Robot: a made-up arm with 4 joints.
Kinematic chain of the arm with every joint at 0, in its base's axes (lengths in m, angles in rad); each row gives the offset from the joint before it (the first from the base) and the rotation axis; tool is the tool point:
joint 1: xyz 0 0 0.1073 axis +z
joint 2: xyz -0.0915 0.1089 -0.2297 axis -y
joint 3: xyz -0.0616 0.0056 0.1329 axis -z
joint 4: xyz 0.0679 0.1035 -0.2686 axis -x
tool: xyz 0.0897 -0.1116 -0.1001
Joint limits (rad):
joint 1: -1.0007..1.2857
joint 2: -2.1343..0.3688
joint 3: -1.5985..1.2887
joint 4: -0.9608..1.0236
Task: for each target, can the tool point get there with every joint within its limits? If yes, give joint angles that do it. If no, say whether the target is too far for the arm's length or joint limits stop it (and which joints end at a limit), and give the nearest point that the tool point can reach.
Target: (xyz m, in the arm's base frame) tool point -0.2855 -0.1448 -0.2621
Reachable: yes | joints 1.0238 -1.3121 -0.5113 0.2099
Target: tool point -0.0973 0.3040 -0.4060
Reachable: yes | joints -0.1002 -0.0636 -0.7906 -0.7771
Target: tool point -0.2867 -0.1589 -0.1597
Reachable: yes | joints 0.7251 -1.8177 0.1151 0.1941
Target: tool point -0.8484 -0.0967 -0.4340
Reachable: no: too far | nearest point -0.4750 -0.0541 -0.2765 | short by 0.407 m
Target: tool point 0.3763 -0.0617 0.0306
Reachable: no: joint limits stop it (at a limit: joint 1, joint 2, joint 4) | nearest point 0.1595 0.0714 -0.1761 | short by 0.328 m
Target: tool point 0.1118 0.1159 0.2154
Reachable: no: joint limits stop it (at a limit: joint 1, joint 2, joint 3, joint 4) | nearest point 0.1010 0.3402 0.1881 | short by 0.226 m
